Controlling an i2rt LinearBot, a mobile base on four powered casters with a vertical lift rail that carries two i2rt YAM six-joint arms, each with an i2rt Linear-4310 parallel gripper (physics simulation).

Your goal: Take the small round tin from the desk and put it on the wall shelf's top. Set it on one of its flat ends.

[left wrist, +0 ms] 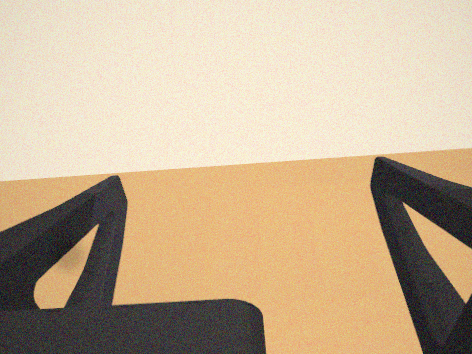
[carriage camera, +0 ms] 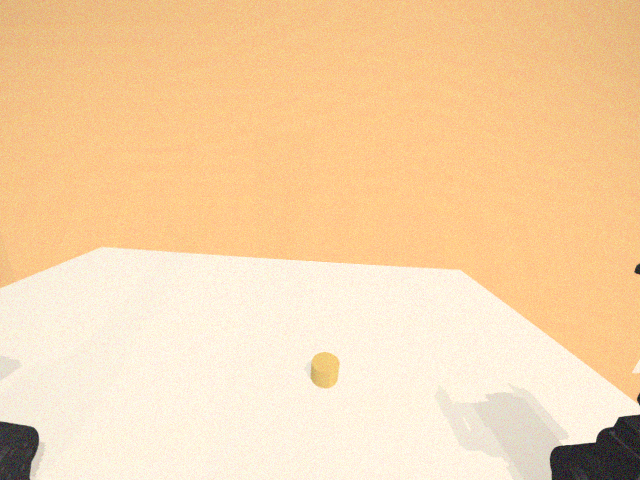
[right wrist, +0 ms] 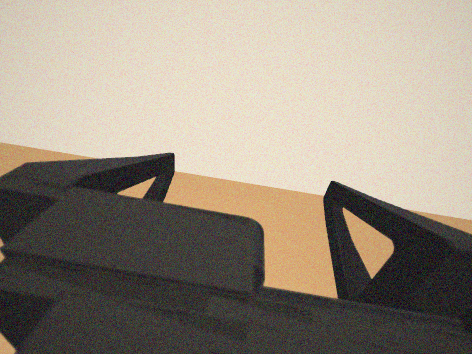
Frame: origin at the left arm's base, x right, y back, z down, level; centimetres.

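Where they show: left gripper, between the fingertips: (left wrist: 246,180); right gripper, between the fingertips: (right wrist: 250,176).
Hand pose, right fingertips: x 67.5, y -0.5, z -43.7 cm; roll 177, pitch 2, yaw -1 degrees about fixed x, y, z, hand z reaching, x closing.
After its pixels a point has its place.
The small round tin (carriage camera: 324,369) @[x 37.3, y -20.2, z -8.2 cm], yellow and upright on a flat end, stands on the white desk (carriage camera: 232,320) @[x 15.6, y -37.3, z -4.6 cm] in the carriage view, a little right of the middle and low in the picture. My left gripper (left wrist: 246,180) @[x -0.8, y -0.5, z -44.1 cm] is open and empty, with its fingers wide apart against the wall and ceiling. My right gripper (right wrist: 250,176) @[x 67.5, y -0.5, z -43.7 cm] is open and empty too, and also faces the wall and ceiling. The tin does not show in either wrist view. The wall shelf does not show in these views.
The orange wall (carriage camera: 310,129) @[x 30.6, y -84.9, z -55.2 cm] (left wrist: 250,240) @[x -4.2, y -85.8, z -111.9 cm] (right wrist: 295,240) @[x 99.5, y -83.1, z -111.7 cm] rises behind the desk. Dark parts of my arms show at both lower corners of the carriage view. A grey shadow of an arm falls on the desk right of the tin. The pale ceiling (left wrist: 235,75) @[x -6.9, y -46.2, z -153.3 cm] (right wrist: 250,75) @[x 61.4, y -17.5, z -153.4 cm] fills the upper wrist views.
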